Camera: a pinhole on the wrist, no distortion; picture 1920 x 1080 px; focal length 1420.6 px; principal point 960.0 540.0 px. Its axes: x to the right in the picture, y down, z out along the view. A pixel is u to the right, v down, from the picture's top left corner.
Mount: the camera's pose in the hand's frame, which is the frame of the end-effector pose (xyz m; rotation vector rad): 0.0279 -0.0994 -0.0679 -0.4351 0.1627 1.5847
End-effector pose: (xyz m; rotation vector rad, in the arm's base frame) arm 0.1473 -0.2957 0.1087 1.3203 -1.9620 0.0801
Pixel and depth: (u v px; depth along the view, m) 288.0 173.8 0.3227
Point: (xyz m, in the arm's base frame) 0.0707 -0.5224 -0.1101
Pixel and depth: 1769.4 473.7 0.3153
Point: -0.0856 -0.2684 0.0519
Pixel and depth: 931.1 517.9 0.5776
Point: -0.1791 -0.4038 -0.2281
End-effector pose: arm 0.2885 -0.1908 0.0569 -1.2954 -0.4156 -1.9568
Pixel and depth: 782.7 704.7 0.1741
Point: 0.3140 -0.0834 0.0864
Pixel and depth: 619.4 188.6 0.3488
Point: 0.4378 0.0015 0.2385
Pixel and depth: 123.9 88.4 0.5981
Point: 0.5388 0.2929 0.4618
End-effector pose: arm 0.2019 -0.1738 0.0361 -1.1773 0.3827 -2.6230
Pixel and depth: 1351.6 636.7 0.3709
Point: 0.4296 -0.3063 0.0970
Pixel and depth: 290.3 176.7 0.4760
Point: 0.5007 -0.1423 0.4247
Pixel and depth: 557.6 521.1 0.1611
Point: 0.2644 -0.1102 0.1270
